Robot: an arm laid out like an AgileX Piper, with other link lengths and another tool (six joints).
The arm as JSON. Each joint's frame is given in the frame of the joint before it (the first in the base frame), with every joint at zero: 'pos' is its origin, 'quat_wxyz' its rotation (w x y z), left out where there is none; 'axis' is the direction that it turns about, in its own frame. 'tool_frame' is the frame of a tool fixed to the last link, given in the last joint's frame.
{
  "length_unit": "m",
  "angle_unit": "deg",
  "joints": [
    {
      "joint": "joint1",
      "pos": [
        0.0,
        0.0,
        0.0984
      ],
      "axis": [
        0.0,
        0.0,
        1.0
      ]
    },
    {
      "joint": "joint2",
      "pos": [
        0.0,
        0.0,
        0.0
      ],
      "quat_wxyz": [
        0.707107,
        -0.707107,
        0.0,
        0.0
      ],
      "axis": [
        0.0,
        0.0,
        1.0
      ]
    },
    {
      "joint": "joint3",
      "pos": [
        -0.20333,
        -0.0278,
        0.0
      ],
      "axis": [
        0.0,
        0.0,
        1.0
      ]
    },
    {
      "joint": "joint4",
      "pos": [
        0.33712,
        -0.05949,
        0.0
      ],
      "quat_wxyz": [
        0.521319,
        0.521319,
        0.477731,
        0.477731
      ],
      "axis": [
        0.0,
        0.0,
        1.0
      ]
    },
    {
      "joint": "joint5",
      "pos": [
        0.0,
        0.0,
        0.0
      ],
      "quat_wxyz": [
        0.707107,
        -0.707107,
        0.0,
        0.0
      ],
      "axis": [
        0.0,
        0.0,
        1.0
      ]
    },
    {
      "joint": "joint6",
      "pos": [
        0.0,
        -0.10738,
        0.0
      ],
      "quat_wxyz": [
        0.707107,
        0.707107,
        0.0,
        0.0
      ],
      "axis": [
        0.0,
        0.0,
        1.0
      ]
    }
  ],
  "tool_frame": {
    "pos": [
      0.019,
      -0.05,
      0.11
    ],
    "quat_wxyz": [
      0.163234,
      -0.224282,
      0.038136,
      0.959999
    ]
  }
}
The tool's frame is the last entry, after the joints.
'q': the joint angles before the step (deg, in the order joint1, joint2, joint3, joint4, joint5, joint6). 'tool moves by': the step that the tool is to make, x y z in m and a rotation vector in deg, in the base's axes. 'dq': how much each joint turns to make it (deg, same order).
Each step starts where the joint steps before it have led.
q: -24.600, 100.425, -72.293, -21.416, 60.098, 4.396
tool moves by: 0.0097, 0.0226, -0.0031, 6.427, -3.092, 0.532
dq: -0.002, -1.379, -0.120, 8.373, 0.350, -3.992
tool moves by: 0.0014, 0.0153, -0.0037, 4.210, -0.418, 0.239
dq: 0.006, -0.350, -0.053, 4.730, 1.434, -2.259
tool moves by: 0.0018, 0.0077, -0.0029, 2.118, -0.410, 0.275
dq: -0.001, -0.012, 0.023, 2.422, 0.368, -1.212
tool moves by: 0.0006, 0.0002, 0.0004, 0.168, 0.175, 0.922
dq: -0.006, 0.003, -0.098, 0.222, 0.232, -1.041
